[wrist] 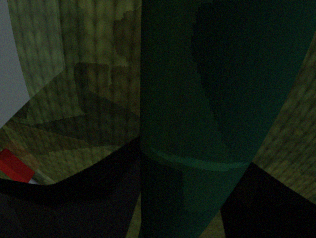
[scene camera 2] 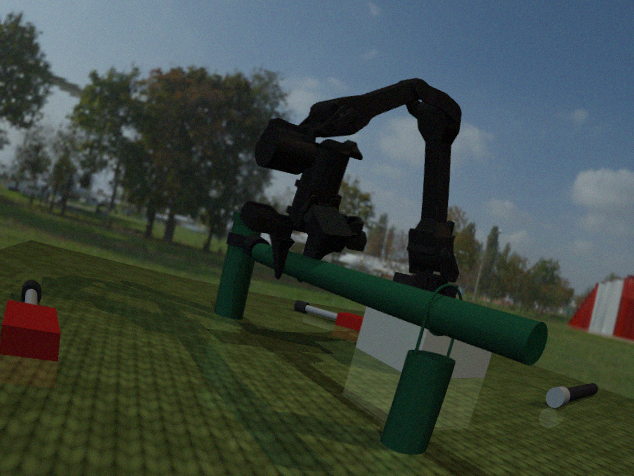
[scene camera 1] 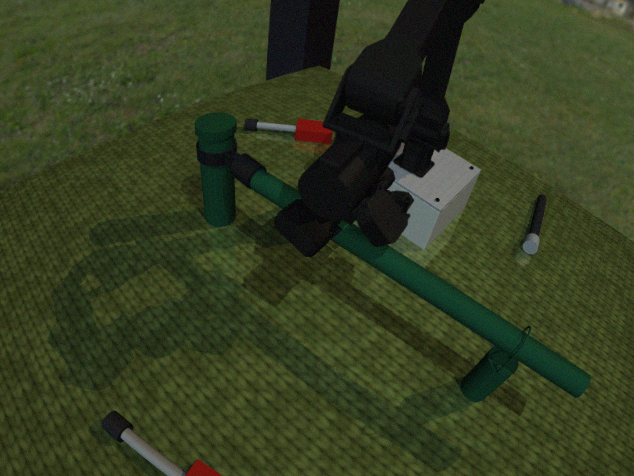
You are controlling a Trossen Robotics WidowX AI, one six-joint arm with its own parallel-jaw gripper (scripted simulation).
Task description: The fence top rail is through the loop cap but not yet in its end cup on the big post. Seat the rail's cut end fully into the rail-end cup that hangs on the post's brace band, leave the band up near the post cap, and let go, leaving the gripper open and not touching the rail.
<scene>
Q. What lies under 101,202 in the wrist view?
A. The gripper.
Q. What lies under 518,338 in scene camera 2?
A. A green top rail.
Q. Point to a red-handled tool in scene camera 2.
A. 345,319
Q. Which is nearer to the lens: the green top rail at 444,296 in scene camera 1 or the red-handled tool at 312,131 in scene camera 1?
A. The green top rail.
</scene>
